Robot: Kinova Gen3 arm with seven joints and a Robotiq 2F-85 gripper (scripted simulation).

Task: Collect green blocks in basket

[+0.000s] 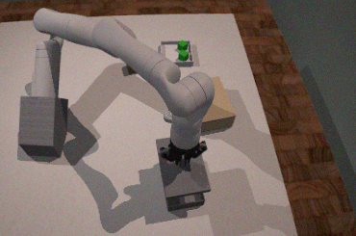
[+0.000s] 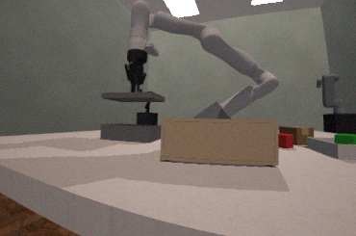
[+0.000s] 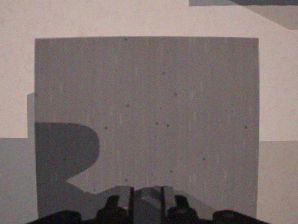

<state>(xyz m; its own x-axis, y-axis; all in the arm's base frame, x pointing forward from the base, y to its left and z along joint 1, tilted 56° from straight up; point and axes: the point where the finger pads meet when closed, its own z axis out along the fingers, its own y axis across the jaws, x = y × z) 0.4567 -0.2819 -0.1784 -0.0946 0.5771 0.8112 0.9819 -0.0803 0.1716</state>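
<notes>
The metal box lies 15 cm below my hand. Also, from my hand: cardboard box 55 cm to the left, 14 cm below, 13 cm behind; then light wooden cabinet 30 cm to the left, 14 cm below, 12 cm ahead; then red block 48 cm to the left, 16 cm below, 2 cm behind.
</notes>
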